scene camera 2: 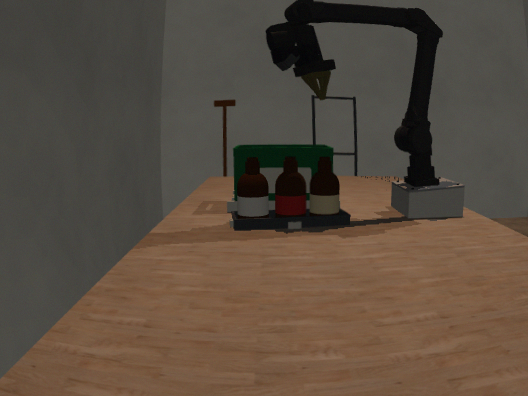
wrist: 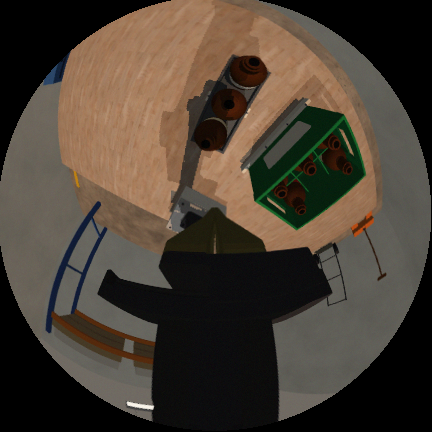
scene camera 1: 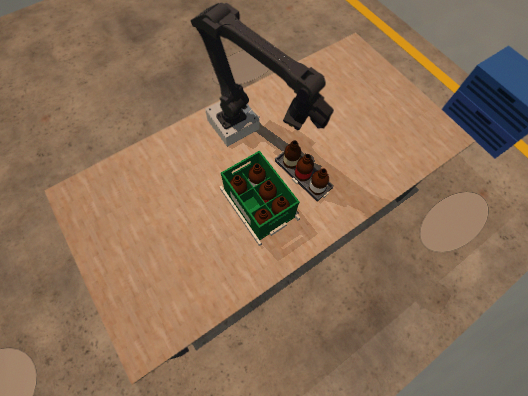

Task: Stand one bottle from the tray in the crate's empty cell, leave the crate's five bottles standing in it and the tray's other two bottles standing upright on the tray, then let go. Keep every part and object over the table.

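Places are measured from the arm's base along level axes (x right, y back, z down), in millimetres.
Pixels of known places: gripper, fingertip midpoint: (scene camera 2: pixel 322 99) (wrist: pixel 214 212) (scene camera 1: pixel 290 125); arm's base at its link origin: (scene camera 2: pixel 421 183) (scene camera 1: pixel 231 117).
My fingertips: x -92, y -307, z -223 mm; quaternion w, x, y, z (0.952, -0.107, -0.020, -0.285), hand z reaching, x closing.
Observation:
For each thing: its top centre in the pictures, then the offset to it from my fingertips. Level surfaces: height alone.
- green crate at its top centre: (wrist: pixel 321 184) (scene camera 2: pixel 282 145) (scene camera 1: pixel 259 187) dx +203, dy -101, dz +129 mm
- dark tray at its top centre: (scene camera 2: pixel 290 213) (wrist: pixel 227 103) (scene camera 1: pixel 303 171) dx -48, dy -86, dz +278 mm
- white-label bottle at its top centre: (wrist: pixel 253 61) (scene camera 2: pixel 252 157) (scene camera 1: pixel 323 171) dx -58, dy -175, dz +144 mm
- red-label bottle at its top centre: (wrist: pixel 228 103) (scene camera 2: pixel 290 156) (scene camera 1: pixel 307 156) dx -44, dy -85, dz +144 mm
- cream-label bottle at its top centre: (wrist: pixel 205 143) (scene camera 2: pixel 324 156) (scene camera 1: pixel 294 142) dx -37, dy -2, dz +144 mm
- table at its surface level: dz +304 mm
The green crate (scene camera 1: pixel 278 223) (scene camera 2: pixel 283 149) (wrist: pixel 285 145) stands on the table with several brown bottles upright in it; its empty cell (scene camera 1: pixel 251 202) is in the row away from the tray. The dark tray (scene camera 1: pixel 322 195) (scene camera 2: pixel 295 220) (wrist: pixel 223 146) beside it bears three upright bottles: a white-label bottle (scene camera 1: pixel 320 180) (scene camera 2: pixel 253 197) (wrist: pixel 248 71), a red-label bottle (scene camera 1: pixel 304 167) (scene camera 2: pixel 290 195) (wrist: pixel 229 104) and a cream-label bottle (scene camera 1: pixel 292 154) (scene camera 2: pixel 325 192) (wrist: pixel 210 134). My gripper (scene camera 2: pixel 322 97) (wrist: pixel 214 212) is shut and empty, well above the bottles. In scene camera 1 its fingers are hidden behind the arm.
My arm's pale base block (scene camera 1: pixel 235 131) (scene camera 2: pixel 434 200) (wrist: pixel 182 205) stands at the table edge. The table (scene camera 1: pixel 150 240) (scene camera 2: pixel 300 310) (wrist: pixel 120 100) extends on both sides of the crate and tray. A blue box (scene camera 1: pixel 492 100) is beyond the table.

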